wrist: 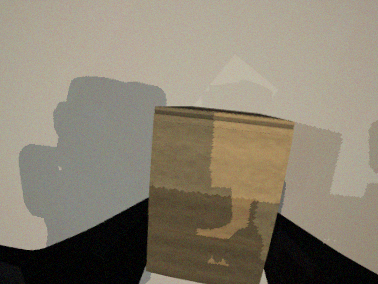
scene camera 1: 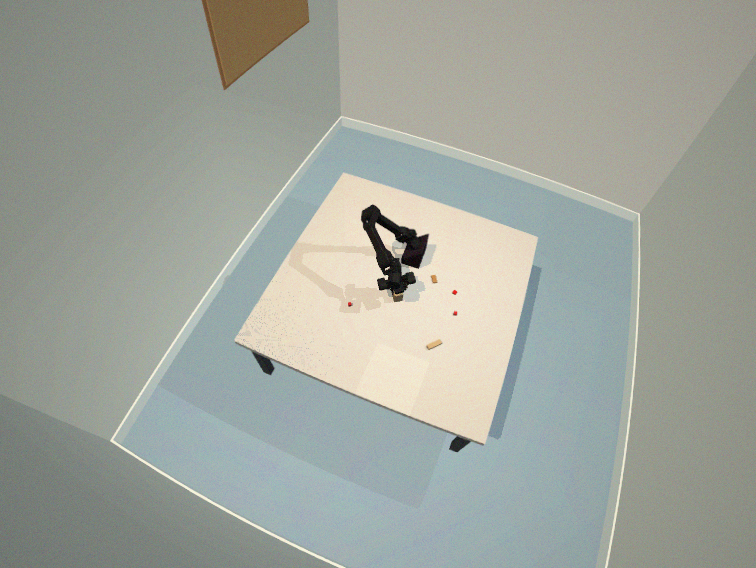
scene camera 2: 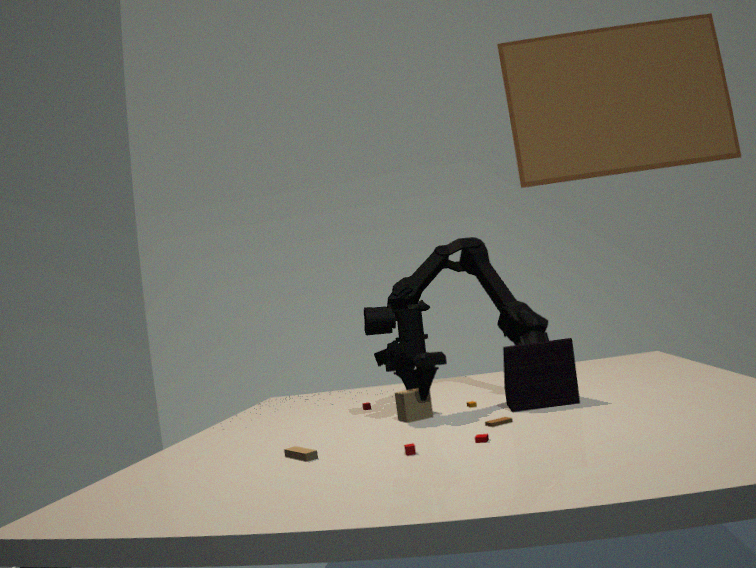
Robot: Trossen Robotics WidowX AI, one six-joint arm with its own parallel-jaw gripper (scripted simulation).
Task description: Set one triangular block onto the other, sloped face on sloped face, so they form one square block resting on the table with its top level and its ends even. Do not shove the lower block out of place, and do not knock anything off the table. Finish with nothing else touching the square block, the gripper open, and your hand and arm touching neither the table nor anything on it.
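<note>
My gripper point(scene camera 2: 418, 400) is showing, and the wrist view has it too, point(wrist: 209, 209). I can also see a tan triangular block point(wrist: 215, 186), plus another tan triangular block point(wrist: 199, 112).
</note>
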